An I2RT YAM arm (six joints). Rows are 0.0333 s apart.
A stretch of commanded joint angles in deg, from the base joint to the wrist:
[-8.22 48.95 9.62 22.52 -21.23 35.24]
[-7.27 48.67 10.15 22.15 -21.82 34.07]
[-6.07 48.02 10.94 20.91 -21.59 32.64]
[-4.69 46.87 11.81 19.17 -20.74 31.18]
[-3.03 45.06 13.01 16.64 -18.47 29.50]
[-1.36 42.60 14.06 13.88 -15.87 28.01]
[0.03 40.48 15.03 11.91 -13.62 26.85]
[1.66 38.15 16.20 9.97 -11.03 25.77]
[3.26 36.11 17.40 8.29 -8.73 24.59]
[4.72 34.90 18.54 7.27 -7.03 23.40]
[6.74 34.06 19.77 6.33 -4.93 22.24]
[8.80 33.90 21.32 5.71 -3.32 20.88]
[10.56 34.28 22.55 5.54 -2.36 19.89]
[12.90 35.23 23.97 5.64 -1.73 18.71]
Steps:
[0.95 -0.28 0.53 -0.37 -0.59 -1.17]
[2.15 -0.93 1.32 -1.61 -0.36 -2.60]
[3.53 -2.08 2.19 -3.35 0.49 -4.06]
[5.19 -3.89 3.39 -5.88 2.76 -5.74]
[6.86 -6.35 4.44 -8.64 5.36 -7.23]
[8.25 -8.47 5.41 -10.61 7.61 -8.39]
[9.88 -10.80 6.58 -12.55 10.20 -9.47]
[11.48 -12.84 7.78 -14.23 12.50 -10.65]
[12.94 -14.05 8.92 -15.25 14.20 -11.84]
[14.96 -14.89 10.15 -16.19 16.30 -13.00]
[17.02 -15.05 11.70 -16.81 17.91 -14.36]
[18.78 -14.67 12.93 -16.98 18.87 -15.35]
[21.12 -13.72 14.35 -16.88 19.50 -16.53]

